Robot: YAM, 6 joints.
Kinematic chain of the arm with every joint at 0, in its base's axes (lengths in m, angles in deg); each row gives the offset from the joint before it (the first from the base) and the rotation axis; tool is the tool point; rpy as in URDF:
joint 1: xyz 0 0 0.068 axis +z
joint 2: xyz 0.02 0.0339 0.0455 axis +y
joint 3: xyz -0.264 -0.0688 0 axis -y
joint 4: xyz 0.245 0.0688 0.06 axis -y
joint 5: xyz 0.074 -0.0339 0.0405 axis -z
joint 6: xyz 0.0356 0 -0.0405 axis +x
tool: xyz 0 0 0 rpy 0 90 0
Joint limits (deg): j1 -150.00..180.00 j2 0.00..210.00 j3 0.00..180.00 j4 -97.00..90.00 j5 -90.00..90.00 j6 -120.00..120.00
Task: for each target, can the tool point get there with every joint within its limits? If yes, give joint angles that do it. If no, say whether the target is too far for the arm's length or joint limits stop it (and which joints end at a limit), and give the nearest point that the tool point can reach.
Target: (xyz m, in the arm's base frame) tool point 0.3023 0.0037 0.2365
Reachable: yes | joints -5.47 84.03 50.05 -2.34 -65.98 48.87
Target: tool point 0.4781 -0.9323 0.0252
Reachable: no: too far | nearest point 0.2937 -0.5726 0.0599 | short by 0.406 m
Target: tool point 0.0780 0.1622 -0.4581
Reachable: no: joint limits stop it (at a limit: joint 2) | nearest point 0.0836 0.1738 -0.3760 | short by 0.083 m
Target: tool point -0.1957 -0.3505 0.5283
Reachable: yes | joints -116.00 115.11 149.66 -41.68 38.68 28.92
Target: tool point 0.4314 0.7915 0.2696
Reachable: no: too far | nearest point 0.3045 0.5587 0.2226 | short by 0.269 m
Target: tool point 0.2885 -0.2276 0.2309
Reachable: yes | joints -34.81 95.34 55.32 20.60 38.66 46.64
